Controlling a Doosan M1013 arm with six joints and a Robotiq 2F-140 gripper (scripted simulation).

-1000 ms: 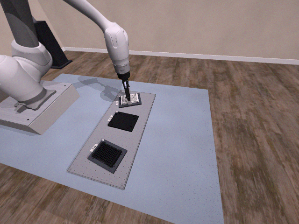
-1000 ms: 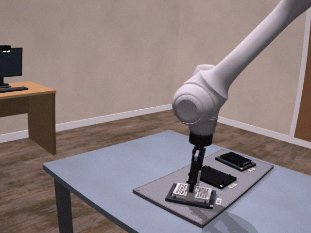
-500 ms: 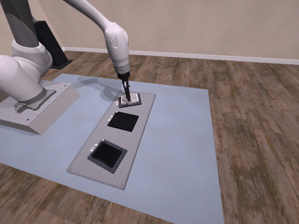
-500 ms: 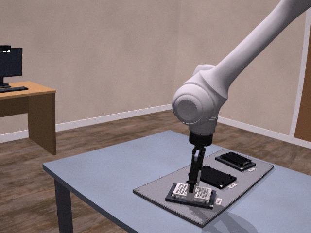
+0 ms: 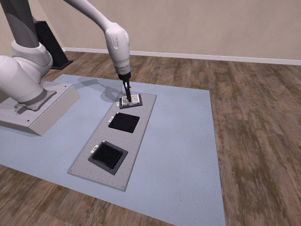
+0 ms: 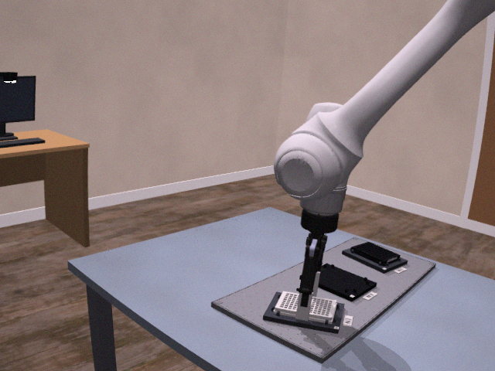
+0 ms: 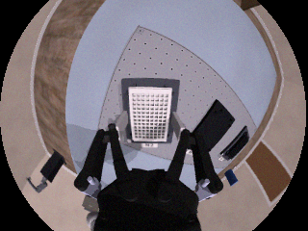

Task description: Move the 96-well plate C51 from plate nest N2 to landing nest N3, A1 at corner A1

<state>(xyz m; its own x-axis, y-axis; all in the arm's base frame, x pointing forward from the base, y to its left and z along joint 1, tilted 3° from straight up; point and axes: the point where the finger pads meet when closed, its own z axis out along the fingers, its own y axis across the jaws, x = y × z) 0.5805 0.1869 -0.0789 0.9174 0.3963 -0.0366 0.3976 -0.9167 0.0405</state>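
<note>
Now: hand 2 cm above the white 96-well plate C51. From my hand the other things lie so: black landing nest N3: 19 cm to the right, 3 cm below, 2 cm ahead; black 96-well plate C15: 41 cm to the right, 2 cm below, 2 cm ahead; dark grey nest: 3 cm below.
</note>
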